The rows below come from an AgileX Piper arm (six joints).
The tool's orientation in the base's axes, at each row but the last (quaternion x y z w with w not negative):
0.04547 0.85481 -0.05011 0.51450
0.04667 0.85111 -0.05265 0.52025
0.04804 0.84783 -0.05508 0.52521
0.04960 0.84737 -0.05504 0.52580
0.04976 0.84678 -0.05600 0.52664
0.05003 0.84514 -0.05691 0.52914
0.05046 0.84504 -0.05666 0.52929
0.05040 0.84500 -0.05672 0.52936
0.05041 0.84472 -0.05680 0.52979
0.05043 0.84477 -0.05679 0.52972
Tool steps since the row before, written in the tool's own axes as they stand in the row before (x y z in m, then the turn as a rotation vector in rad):
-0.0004 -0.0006 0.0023 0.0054 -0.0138 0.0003
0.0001 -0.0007 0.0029 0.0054 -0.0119 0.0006
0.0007 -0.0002 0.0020 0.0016 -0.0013 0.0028
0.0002 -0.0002 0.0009 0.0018 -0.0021 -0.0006
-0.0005 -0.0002 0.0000 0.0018 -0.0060 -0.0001
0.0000 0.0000 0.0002 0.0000 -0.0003 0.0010
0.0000 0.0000 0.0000 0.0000 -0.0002 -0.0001
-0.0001 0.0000 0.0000 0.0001 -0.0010 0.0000
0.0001 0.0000 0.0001 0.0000 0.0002 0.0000
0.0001 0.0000 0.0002 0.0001 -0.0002 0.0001
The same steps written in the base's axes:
0.0021 -0.0009 -0.0007 -0.0040 -0.0136 -0.0044
0.0024 -0.0011 -0.0014 -0.0035 -0.0117 -0.0046
0.0014 -0.0005 -0.0015 0.0016 -0.0017 -0.0026
0.0007 -0.0003 -0.0006 -0.0016 -0.0019 -0.0013
0.0002 -0.0002 0.0005 -0.0017 -0.0059 -0.0013
0.0002 0.0000 -0.0001 0.0008 -0.0004 -0.0004
0.0000 0.0000 0.0000 -0.0001 -0.0002 0.0001
0.0000 0.0000 0.0001 -0.0002 -0.0010 0.0000
0.0000 0.0000 -0.0001 0.0000 0.0002 0.0000
0.0001 0.0000 -0.0002 0.0000 -0.0002 -0.0001

